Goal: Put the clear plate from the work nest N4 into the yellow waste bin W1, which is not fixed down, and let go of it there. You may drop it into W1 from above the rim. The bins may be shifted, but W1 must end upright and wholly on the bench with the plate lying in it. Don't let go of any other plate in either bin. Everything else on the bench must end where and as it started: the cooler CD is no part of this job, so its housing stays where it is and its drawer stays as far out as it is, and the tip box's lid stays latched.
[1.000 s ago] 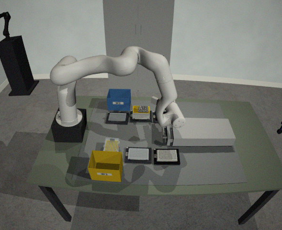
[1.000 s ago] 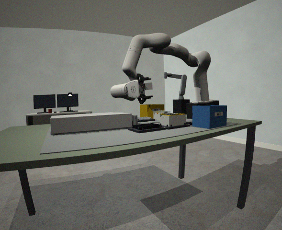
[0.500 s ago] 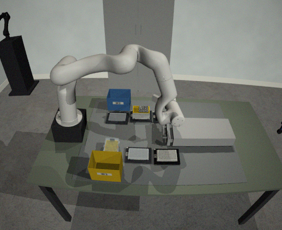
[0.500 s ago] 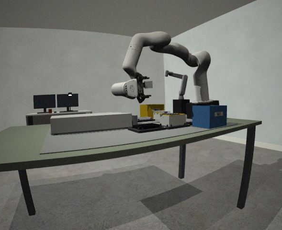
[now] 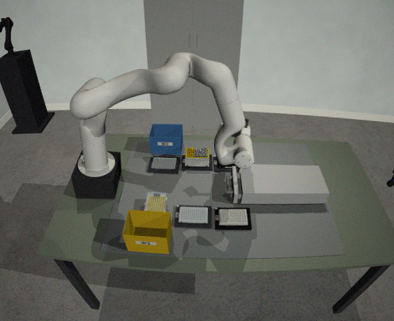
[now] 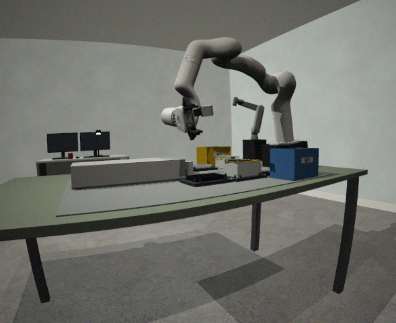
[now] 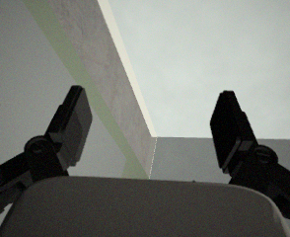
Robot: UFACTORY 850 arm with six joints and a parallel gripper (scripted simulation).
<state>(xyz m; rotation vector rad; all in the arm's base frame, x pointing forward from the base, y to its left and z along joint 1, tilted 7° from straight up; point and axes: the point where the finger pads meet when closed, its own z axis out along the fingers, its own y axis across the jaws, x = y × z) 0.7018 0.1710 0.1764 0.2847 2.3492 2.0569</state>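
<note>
Now: the dark nest N4 380 mm to the right of my hand, 240 mm behind it and 220 mm below it. Round my hand: drawer 210 mm to the right, 200 mm below, 80 mm ahead; black plate 210 mm below, 50 mm behind, 10 mm to the right; yellow tip rack 230 mm behind, 170 mm below, 10 mm to the right.
</note>
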